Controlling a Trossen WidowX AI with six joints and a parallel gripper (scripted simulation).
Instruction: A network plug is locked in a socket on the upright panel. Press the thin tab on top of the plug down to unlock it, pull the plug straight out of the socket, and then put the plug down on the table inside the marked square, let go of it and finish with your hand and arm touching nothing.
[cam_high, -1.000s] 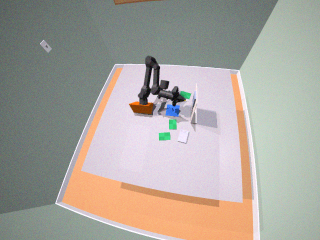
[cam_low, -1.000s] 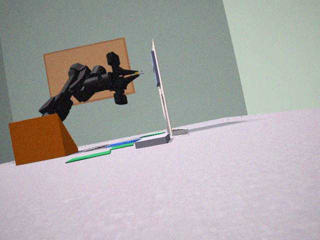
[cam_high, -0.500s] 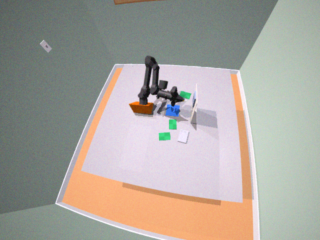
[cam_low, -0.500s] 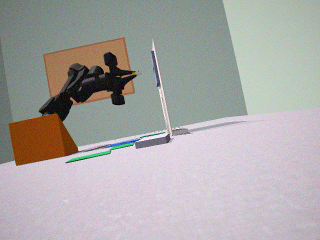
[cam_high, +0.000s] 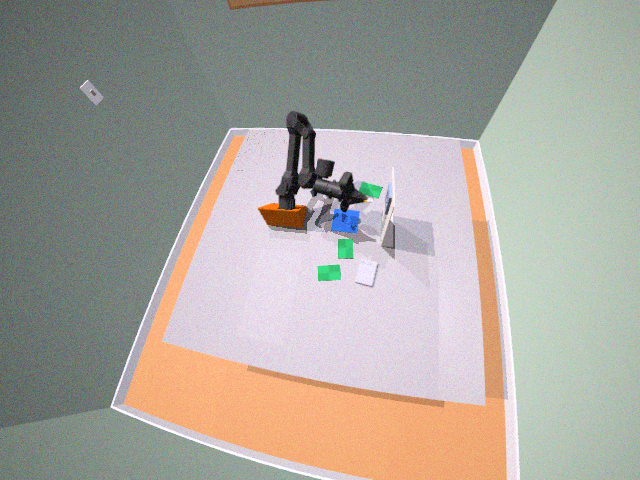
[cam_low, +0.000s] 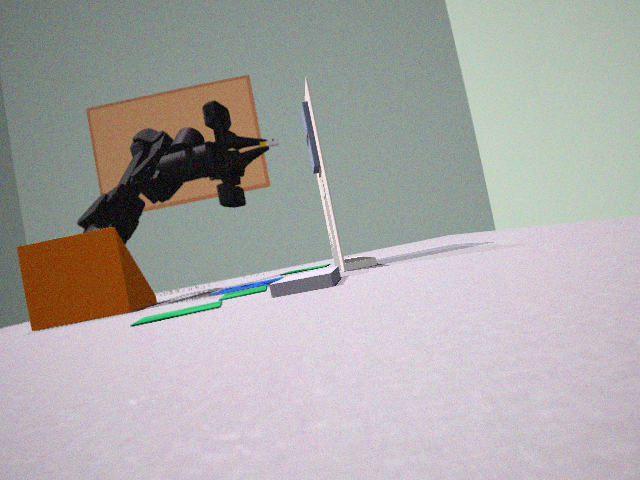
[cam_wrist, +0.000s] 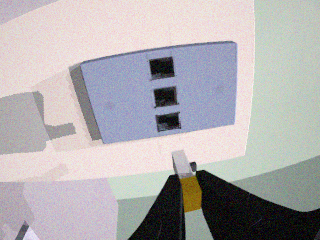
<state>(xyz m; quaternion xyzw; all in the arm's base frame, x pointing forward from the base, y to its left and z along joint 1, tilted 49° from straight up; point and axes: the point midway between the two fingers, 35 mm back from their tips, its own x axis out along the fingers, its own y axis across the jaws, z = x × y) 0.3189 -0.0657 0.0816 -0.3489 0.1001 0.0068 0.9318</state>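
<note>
Now: gripper tip 240 mm above the blue marked square, 90 mm past it and 40 mm to the right of it. Also, from my gripper tip: upright cream panel: 100 mm below, 90 mm ahead, 20 mm to the left; then network plug: right at my gripper tip; then low pale block: 230 mm below, 200 mm to the right, 40 mm ahead.
</note>
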